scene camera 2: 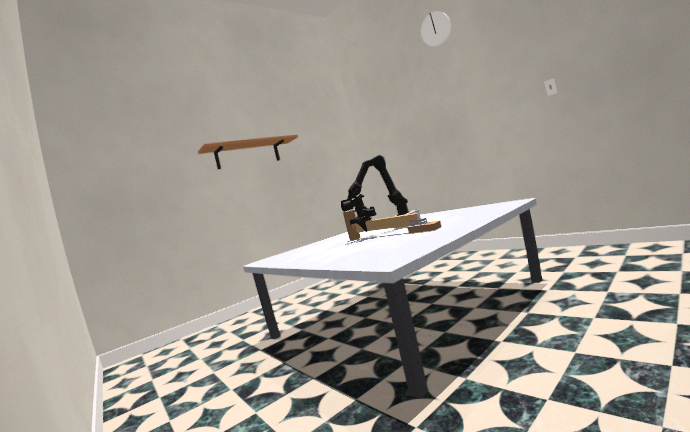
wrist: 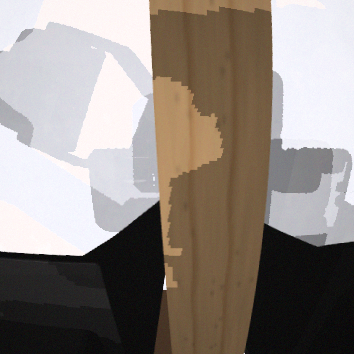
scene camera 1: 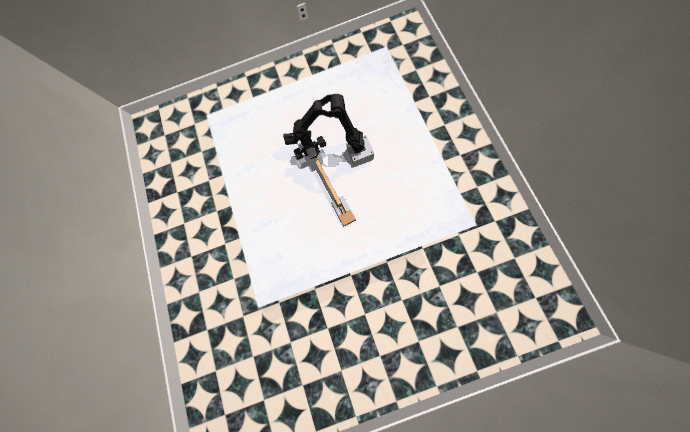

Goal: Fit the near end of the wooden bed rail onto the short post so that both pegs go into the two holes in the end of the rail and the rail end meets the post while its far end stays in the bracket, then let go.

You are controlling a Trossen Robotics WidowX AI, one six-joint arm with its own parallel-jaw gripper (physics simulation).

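Frame: origin at the arm's base, x ahead, y left, z up, level; metres.
Where they show: gripper, fingertip midpoint: [scene camera 2: 368, 231]; arm's base, link origin: [scene camera 2: 403, 213] [scene camera 1: 358, 147].
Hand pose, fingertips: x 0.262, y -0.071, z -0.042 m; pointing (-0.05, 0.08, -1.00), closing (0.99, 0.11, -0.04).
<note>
Things, the pixels of their top centre, and the offset from my fingertips. "*": a spot on its surface instead. Level surfaces: height alone.
- long wooden bed rail, top centre: [scene camera 2: 383, 217] [scene camera 1: 322, 170] 0.018 m back, 0.138 m left, 0.064 m up
- metal bracket, top centre: [scene camera 2: 417, 219] [scene camera 1: 340, 204] 0.049 m back, 0.353 m left, 0.027 m up
- low wooden block, top centre: [scene camera 2: 423, 223] [scene camera 1: 343, 210] 0.054 m back, 0.383 m left, 0.003 m down
- short post, surface spot: [scene camera 2: 350, 225] * 0.040 m ahead, 0.101 m right, 0.054 m up
- white table, surface height: 0.038 m down
- brown sliver, surface spot: [wrist: 163, 327] * 0.005 m back, 0.095 m right, 0.002 m down
The long wooden bed rail [scene camera 1: 328, 182] [scene camera 2: 391, 222] [wrist: 220, 150] runs from my gripper to the metal bracket [scene camera 2: 417, 220] on a low wooden block [scene camera 1: 347, 218] [scene camera 2: 425, 227]; its far end is at the bracket. The short post [scene camera 2: 350, 225] stands upright at the rail's near end in scene camera 2; the arm hides it in scene camera 1. My gripper [scene camera 1: 312, 154] [scene camera 2: 363, 224] [wrist: 187, 206] is shut on the rail, close beside the post. The gripper hides the rail's near end, so the pegs, the holes and any gap at the post cannot be seen.
The white table [scene camera 1: 285, 254] [scene camera 2: 330, 259] carries everything. The arm's base [scene camera 1: 362, 156] stands beside the rail, and the arm [scene camera 1: 333, 103] [scene camera 2: 377, 161] arches over to the near end. A brown sliver [wrist: 163, 327] shows low in the wrist view, beside the rail.
</note>
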